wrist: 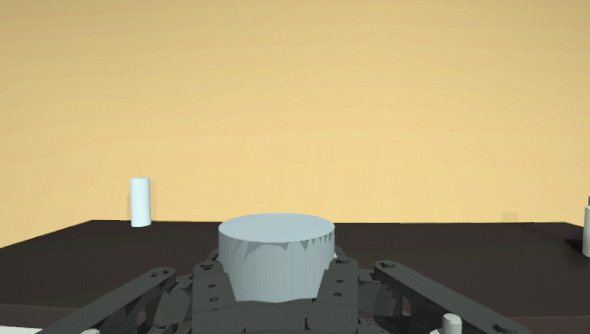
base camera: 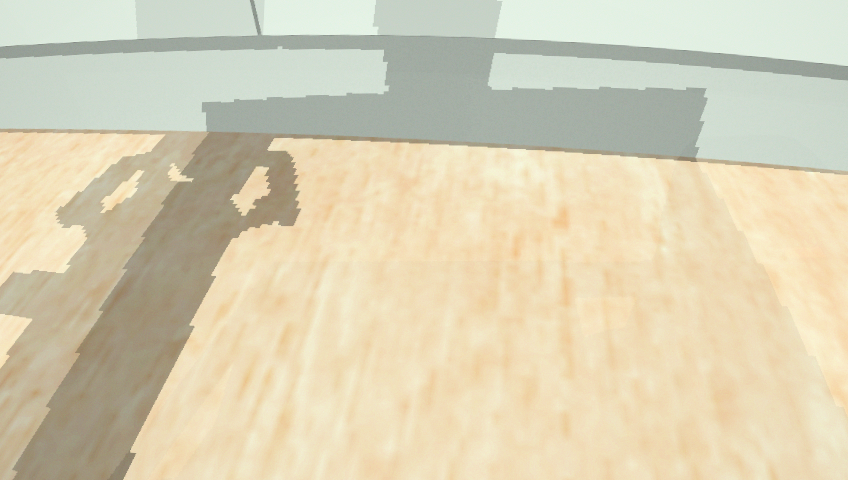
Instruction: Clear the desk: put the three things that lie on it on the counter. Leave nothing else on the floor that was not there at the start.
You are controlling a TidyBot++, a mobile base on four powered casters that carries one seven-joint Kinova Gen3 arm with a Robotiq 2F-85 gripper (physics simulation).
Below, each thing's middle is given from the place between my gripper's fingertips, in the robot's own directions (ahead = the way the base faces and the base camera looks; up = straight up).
Scene:
Right now the pale blue-grey cylinder (wrist: 274,257) is 3 cm behind my hand and 1 cm below it.

